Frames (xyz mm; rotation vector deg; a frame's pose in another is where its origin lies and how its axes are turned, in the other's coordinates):
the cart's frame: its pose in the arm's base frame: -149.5 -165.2 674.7 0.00 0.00 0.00
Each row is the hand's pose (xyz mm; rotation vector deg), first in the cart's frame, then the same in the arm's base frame.
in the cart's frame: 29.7 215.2 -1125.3 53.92 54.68 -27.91
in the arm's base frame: -119.8 50.0 -450.6 53.92 54.68 -27.91
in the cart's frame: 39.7 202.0 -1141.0 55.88 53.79 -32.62
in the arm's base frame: -109.8 36.8 -466.3 55.88 53.79 -32.62
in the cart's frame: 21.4 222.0 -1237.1 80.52 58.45 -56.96
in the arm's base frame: -128.1 56.8 -562.4 80.52 58.45 -56.96
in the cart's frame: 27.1 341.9 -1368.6 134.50 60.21 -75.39
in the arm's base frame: -122.4 176.7 -693.9 134.50 60.21 -75.39
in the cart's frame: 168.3 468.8 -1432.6 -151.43 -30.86 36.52
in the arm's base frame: 18.8 303.6 -757.9 -151.43 -30.86 36.52
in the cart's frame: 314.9 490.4 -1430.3 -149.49 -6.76 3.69
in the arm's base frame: 165.4 325.2 -755.6 -149.49 -6.76 3.69
